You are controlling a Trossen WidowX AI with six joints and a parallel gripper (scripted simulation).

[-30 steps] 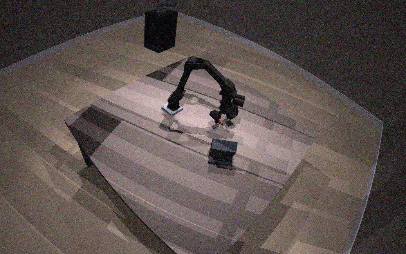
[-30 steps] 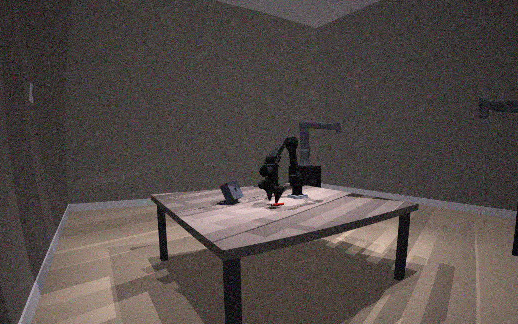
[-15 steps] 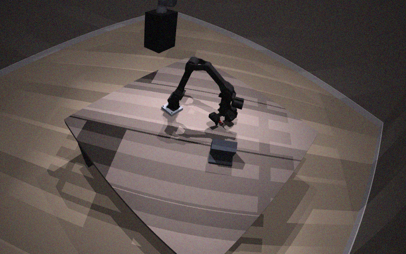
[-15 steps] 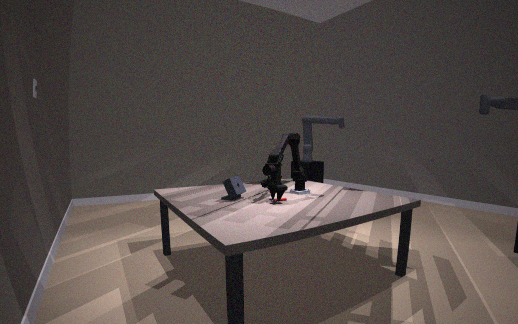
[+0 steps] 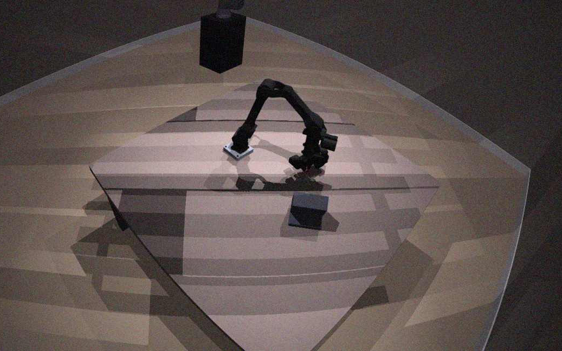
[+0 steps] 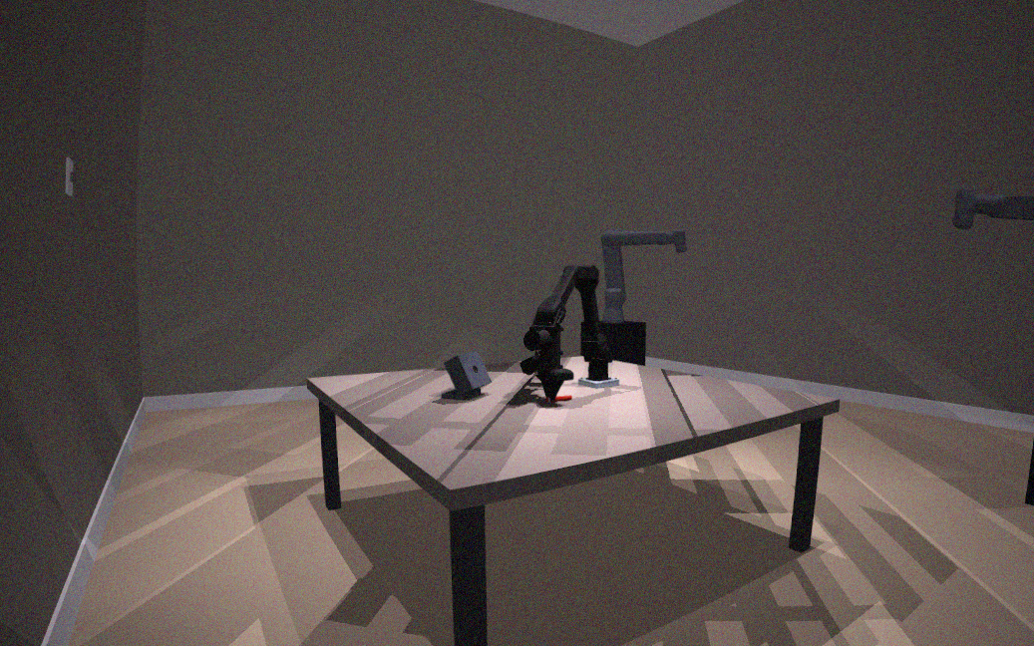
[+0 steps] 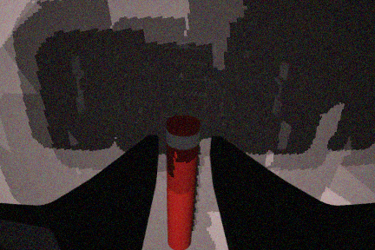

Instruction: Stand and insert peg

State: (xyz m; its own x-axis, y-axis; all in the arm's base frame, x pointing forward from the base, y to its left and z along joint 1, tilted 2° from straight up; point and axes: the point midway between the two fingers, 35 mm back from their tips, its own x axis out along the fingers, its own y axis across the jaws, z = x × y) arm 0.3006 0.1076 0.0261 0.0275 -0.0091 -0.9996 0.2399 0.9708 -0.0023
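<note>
My gripper tip is now 10 mm past the red peg. Round my gripper tip: sloped panel: 220 mm to the right, 150 mm ahead, 70 mm above.
</note>
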